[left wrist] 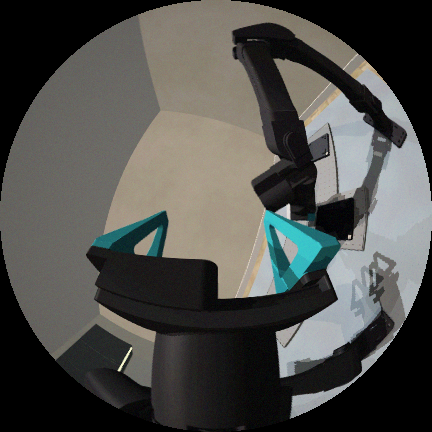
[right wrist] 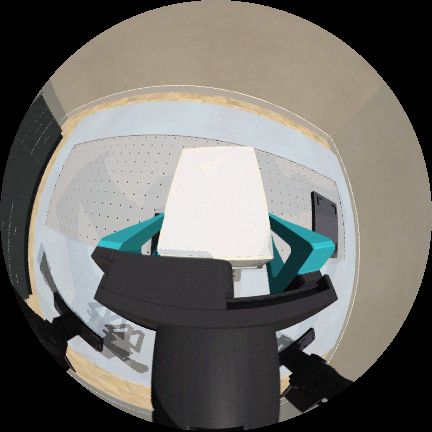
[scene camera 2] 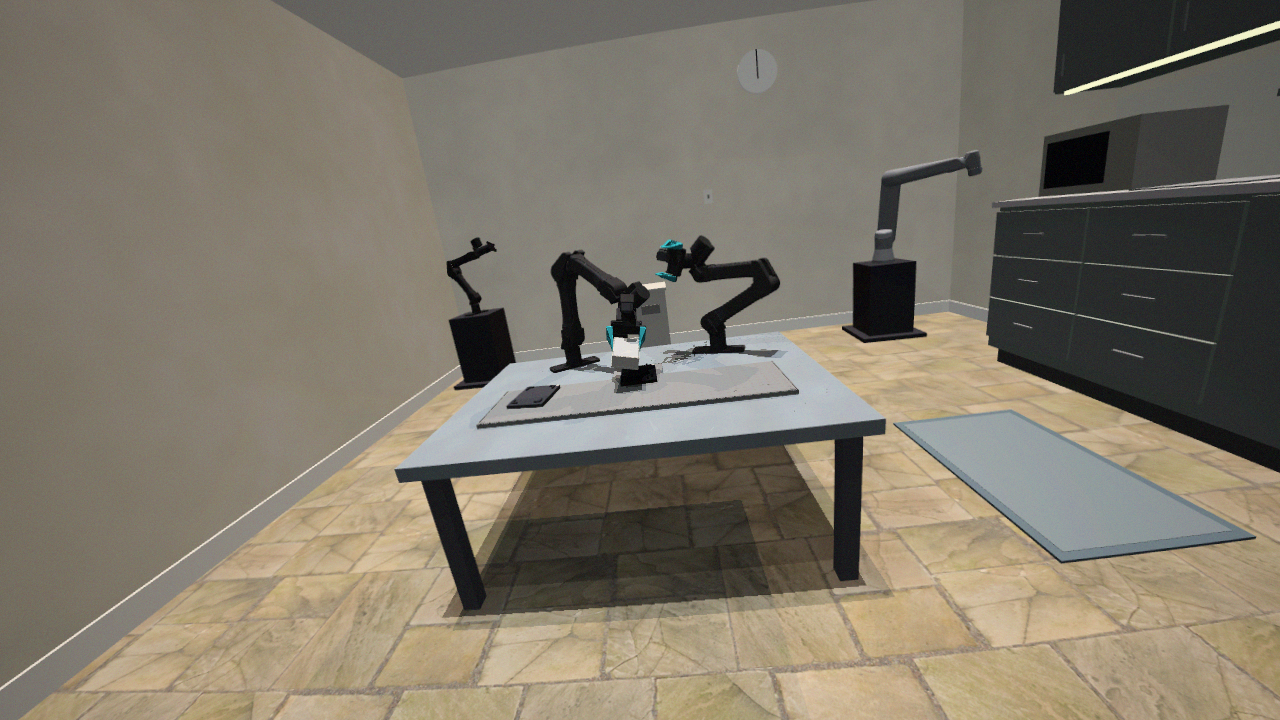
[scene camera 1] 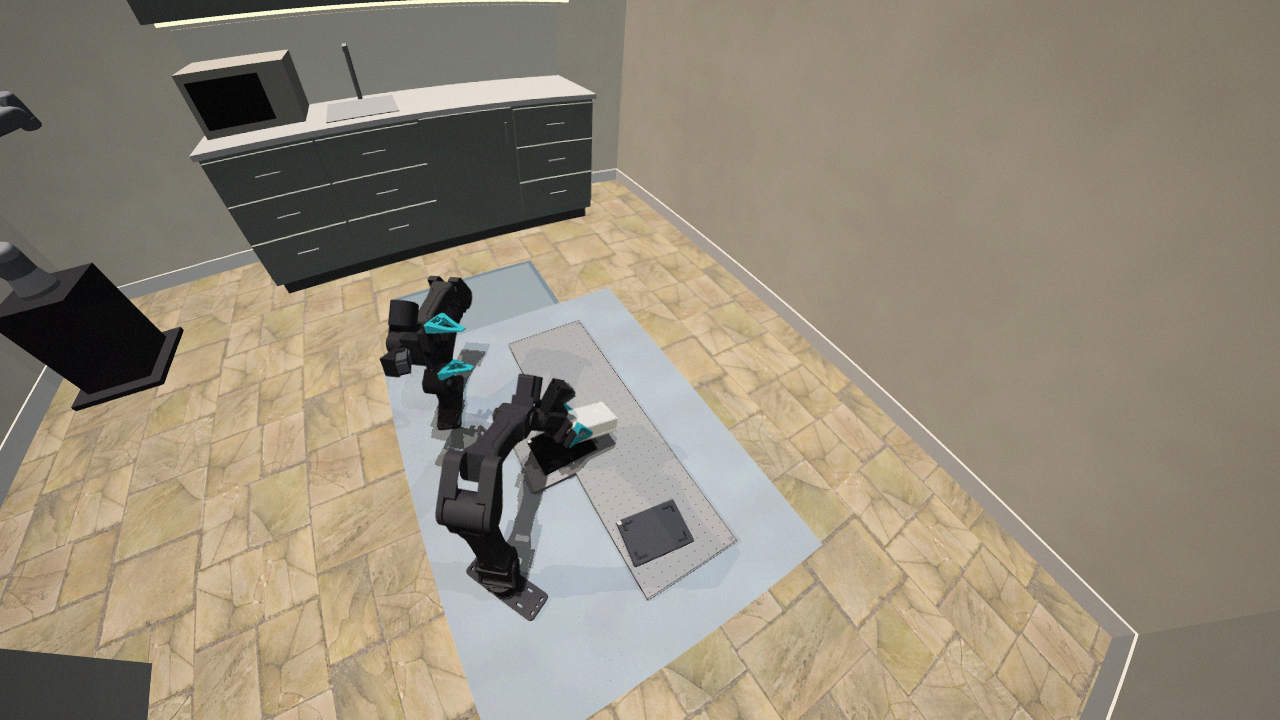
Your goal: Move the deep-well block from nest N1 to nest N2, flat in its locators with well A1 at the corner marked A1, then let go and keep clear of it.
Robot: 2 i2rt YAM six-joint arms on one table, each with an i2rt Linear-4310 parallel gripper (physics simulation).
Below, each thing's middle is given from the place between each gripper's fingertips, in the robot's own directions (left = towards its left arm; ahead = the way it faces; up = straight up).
Labels:
My right hand is 2 cm short of the white block (scene camera 1: 597, 417).
Right now my left hand is 260 mm above the white block, 230 mm short of it and 130 mm to the left of it.

